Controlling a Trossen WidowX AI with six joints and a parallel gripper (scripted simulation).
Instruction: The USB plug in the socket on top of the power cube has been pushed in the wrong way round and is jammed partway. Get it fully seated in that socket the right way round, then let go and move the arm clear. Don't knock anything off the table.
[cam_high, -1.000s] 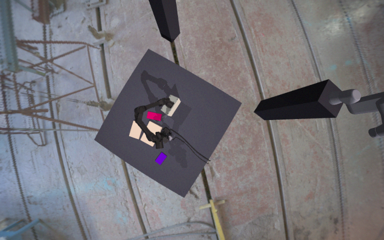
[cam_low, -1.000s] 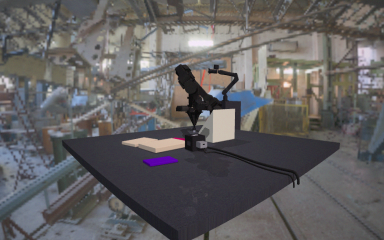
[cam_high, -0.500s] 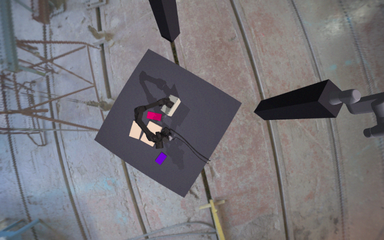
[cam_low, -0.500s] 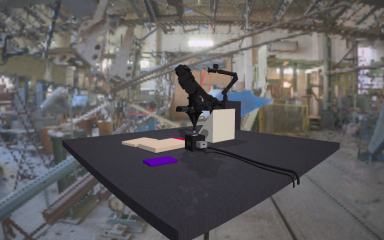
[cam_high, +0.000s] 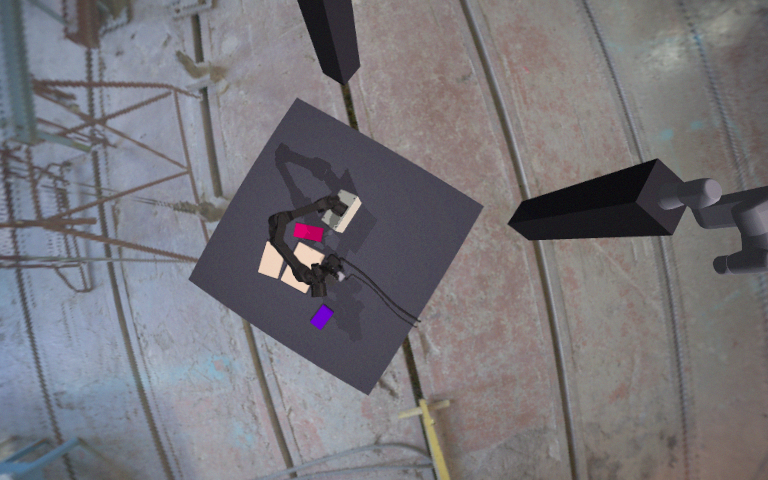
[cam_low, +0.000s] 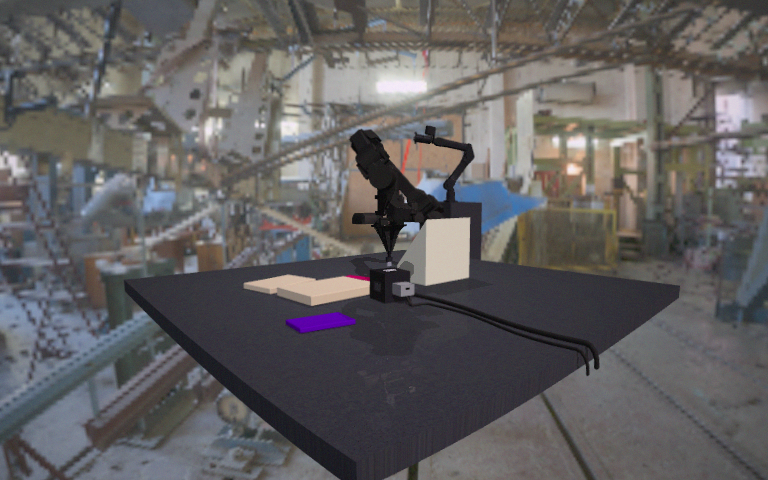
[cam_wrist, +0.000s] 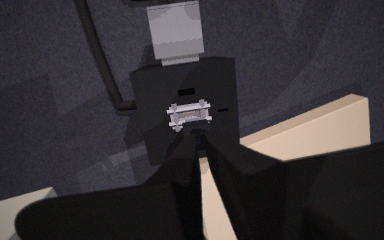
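Right now the black USB plug is 20 mm below my gripper tip. Also, from my gripper tip: USB socket: 60 mm below; purple card: 270 mm ahead, 120 mm below, 110 mm to the left; magenta card: 240 mm to the right, 120 mm below, 80 mm behind.
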